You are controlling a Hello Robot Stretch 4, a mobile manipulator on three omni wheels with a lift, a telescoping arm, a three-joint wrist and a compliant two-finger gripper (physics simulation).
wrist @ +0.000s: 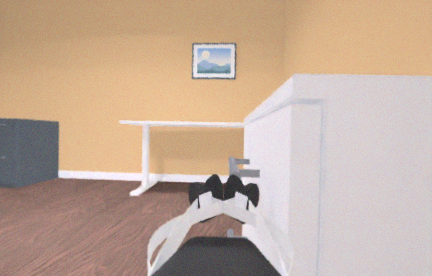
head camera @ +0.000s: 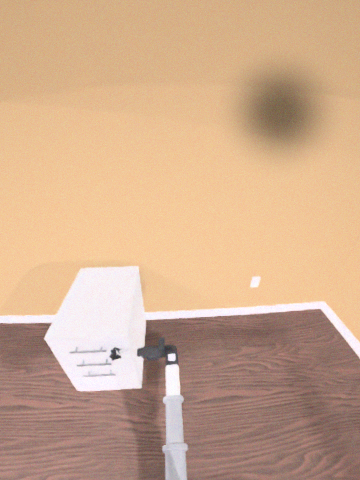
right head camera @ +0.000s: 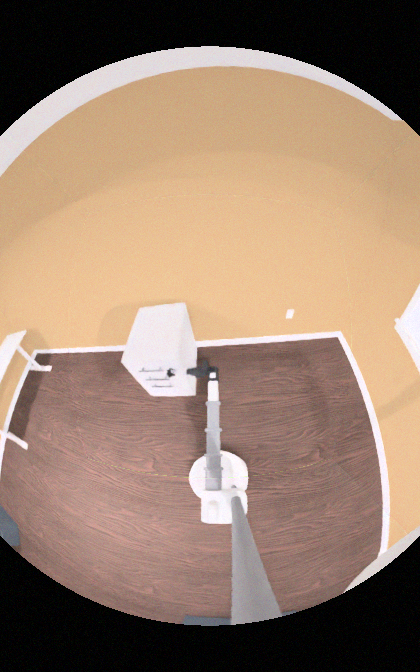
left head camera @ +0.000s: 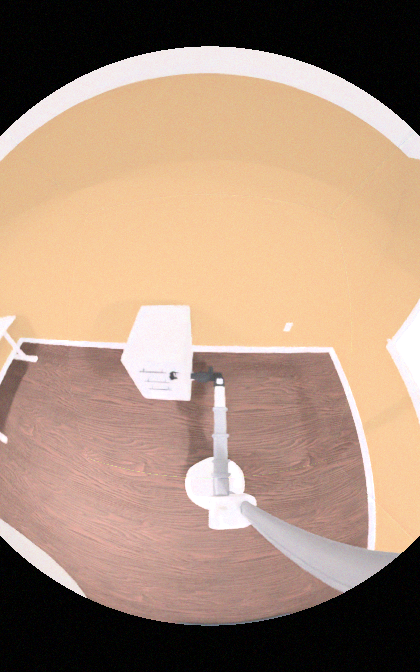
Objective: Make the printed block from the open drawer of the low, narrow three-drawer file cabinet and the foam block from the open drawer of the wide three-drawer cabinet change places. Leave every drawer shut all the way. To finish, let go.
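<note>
A white three-drawer cabinet (head camera: 102, 305) (left head camera: 162, 332) (right head camera: 162, 332) (wrist: 370, 175) stands against the back wall. Its three drawers look shut, with grey bar handles on the front. I cannot tell for sure which of the task's cabinets it is. My gripper (head camera: 115, 354) (left head camera: 173, 375) (right head camera: 171, 372) (wrist: 224, 189) points left along the cabinet's front, with its black fingertips close to the front face, right of the handles in the head view. The fingertips are together, with no block seen between them. The printed block and the foam block do not show.
A white desk (wrist: 182, 123) stands beyond the gripper at the left wall. A dark grey cabinet (wrist: 37, 152) stands at the left in the wrist view. The cabinet's side is close beside the gripper body. A picture (wrist: 214, 61) hangs on the wall.
</note>
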